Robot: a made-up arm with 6 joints.
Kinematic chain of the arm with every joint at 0, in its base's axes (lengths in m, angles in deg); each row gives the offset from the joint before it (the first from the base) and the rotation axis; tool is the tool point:
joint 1: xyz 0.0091 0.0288 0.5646 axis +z
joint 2: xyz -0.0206 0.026 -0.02 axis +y
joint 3: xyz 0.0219 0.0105 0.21 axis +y
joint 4: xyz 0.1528 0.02 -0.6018 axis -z
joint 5: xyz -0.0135 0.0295 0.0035 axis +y
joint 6: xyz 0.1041 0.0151 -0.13 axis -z
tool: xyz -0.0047 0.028 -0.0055
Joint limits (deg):
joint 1: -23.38..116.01
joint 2: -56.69..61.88
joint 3: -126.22..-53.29
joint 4: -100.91..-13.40
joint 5: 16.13..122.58
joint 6: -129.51..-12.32
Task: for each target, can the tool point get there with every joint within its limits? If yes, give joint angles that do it. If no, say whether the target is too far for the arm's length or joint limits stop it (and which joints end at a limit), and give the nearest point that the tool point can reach.
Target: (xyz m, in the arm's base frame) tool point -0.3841 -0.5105 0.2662
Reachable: no: joint limits stop it (at a limit: joint 1, joint 2, joint 3, joint 5, joint 6) | nearest point 0.0940 -0.1262 0.0186 | short by 0.662 m
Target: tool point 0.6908 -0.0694 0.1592
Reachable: yes | joints -7.15 52.05 -93.79 -58.44 65.44 -91.67
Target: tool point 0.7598 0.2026 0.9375
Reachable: yes | joints 12.64 18.01 -119.46 -57.27 61.34 -61.60
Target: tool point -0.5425 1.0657 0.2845
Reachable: no: too far | nearest point -0.4218 0.8387 0.3720 | short by 0.272 m
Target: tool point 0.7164 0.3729 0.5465
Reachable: yes | joints 27.59 16.76 -85.34 -90.11 56.82 -26.28
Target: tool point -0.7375 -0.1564 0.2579
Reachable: no: joint limits stop it (at a limit: joint 1, joint 3, joint 4, joint 5, joint 6) | nearest point -0.1788 0.2218 0.1080 | short by 0.691 m
